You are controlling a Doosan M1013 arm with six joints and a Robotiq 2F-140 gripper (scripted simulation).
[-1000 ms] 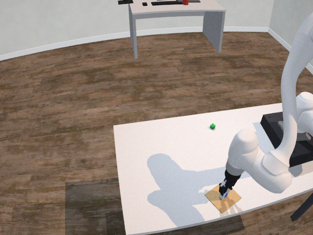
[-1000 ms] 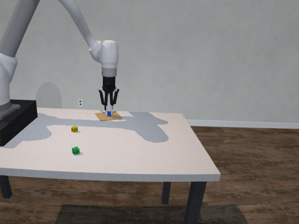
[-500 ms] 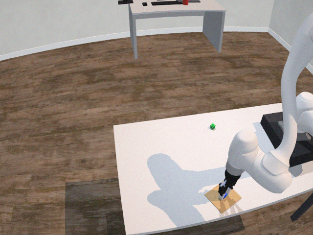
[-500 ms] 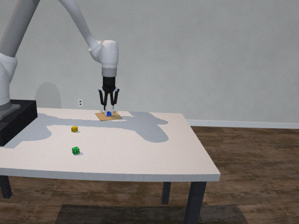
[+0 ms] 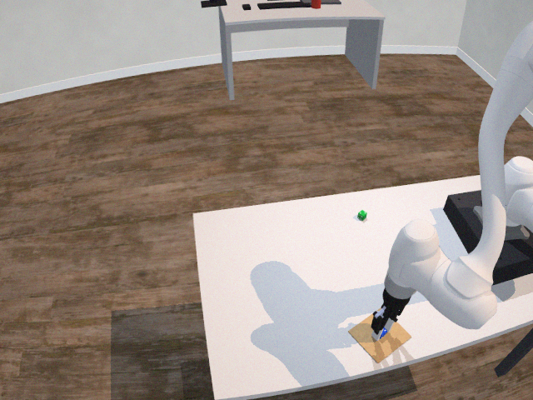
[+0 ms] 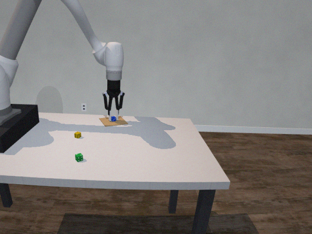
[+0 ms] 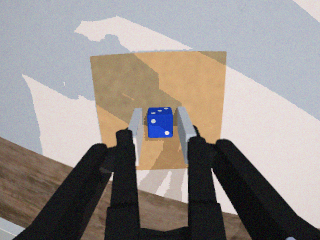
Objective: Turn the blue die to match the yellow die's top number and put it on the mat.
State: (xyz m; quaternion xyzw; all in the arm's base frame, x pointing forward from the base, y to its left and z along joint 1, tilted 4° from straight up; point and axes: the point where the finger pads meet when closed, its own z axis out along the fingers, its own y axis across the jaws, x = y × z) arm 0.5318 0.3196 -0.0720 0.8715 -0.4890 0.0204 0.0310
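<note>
Now: the blue die 20 mm below my hand. Round my hand: yellow die (120 mm behind, 270 mm to the right, 30 mm below); tan mat (40 mm below); green die (30 mm behind, 480 mm to the right, 30 mm below).
</note>
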